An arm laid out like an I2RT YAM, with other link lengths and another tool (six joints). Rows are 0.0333 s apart.
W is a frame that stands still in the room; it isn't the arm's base.
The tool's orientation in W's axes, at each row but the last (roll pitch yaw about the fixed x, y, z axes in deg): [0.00 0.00 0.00]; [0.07 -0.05 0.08]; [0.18 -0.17 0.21]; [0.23 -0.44 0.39]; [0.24 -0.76 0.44]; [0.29 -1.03 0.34]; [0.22 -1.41 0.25]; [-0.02 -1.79 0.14]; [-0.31 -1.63 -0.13]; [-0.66 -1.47 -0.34]
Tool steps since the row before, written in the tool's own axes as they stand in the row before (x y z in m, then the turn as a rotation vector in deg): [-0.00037 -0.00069 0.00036 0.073 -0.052 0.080]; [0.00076 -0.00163 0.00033 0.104 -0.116 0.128]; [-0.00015 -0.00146 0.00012 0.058 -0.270 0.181]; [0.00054 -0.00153 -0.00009 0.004 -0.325 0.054]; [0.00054 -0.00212 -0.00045 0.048 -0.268 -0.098]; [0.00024 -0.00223 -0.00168 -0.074 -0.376 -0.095]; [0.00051 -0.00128 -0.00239 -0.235 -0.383 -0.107]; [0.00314 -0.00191 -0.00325 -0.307 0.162 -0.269]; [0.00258 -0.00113 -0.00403 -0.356 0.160 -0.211]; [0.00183 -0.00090 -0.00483 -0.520 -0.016 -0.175]
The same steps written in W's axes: [-0.00037 -0.00069 0.00036 0.073 -0.052 0.080]; [0.00076 -0.00163 0.00033 0.104 -0.116 0.128]; [-0.00014 -0.00146 0.00011 0.058 -0.270 0.180]; [0.00055 -0.00153 -0.00009 0.006 -0.325 0.053]; [0.00056 -0.00211 -0.00045 0.051 -0.267 -0.098]; [0.00028 -0.00222 -0.00169 -0.070 -0.376 -0.098]; [0.00057 -0.00127 -0.00238 -0.231 -0.384 -0.114]; [0.00324 -0.00190 -0.00315 -0.299 0.161 -0.279]; [0.00269 -0.00116 -0.00395 -0.349 0.160 -0.222]; [0.00195 -0.00097 -0.00477 -0.515 -0.015 -0.188]
